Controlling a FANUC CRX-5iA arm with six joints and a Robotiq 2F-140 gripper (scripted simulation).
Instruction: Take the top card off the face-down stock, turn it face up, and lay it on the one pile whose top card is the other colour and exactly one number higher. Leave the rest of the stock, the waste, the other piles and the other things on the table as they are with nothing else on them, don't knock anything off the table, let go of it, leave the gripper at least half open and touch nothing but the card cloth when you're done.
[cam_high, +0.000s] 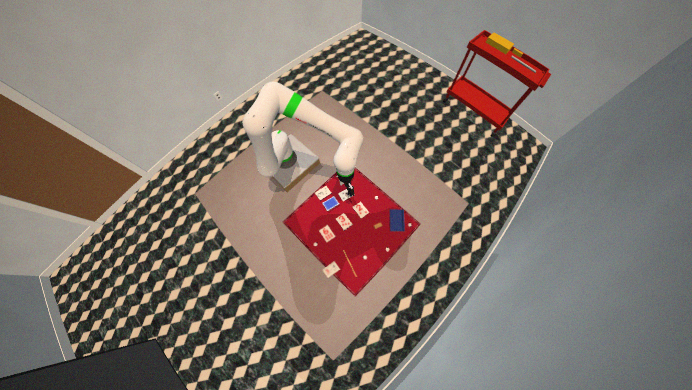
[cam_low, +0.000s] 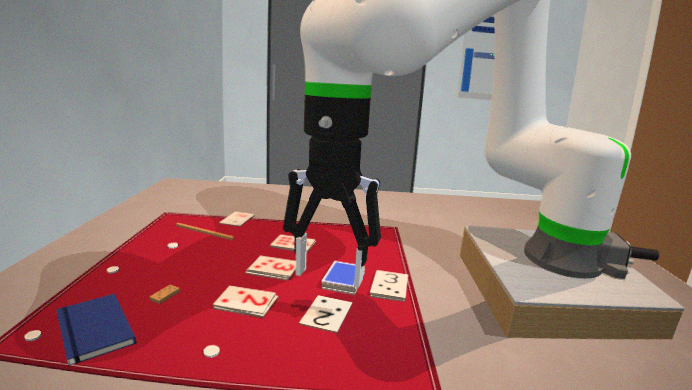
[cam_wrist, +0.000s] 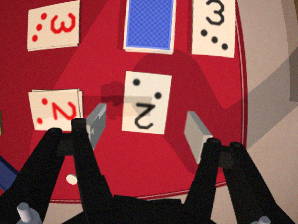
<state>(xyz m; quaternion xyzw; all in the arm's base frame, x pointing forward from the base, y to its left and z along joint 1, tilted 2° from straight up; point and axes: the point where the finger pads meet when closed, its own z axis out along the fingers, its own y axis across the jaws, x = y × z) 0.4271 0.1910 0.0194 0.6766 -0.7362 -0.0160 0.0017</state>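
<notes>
My hand is 180 mm short of the red card cloth, 90 mm to the left of it and 110 mm above it. Round my hand: blue notebook: 330 mm ahead, 150 mm to the left, 90 mm below; then red 2 card: 140 mm ahead, 10 mm to the left, 90 mm below; then wooden stick: 370 mm ahead, 240 mm to the right, 90 mm below.
</notes>
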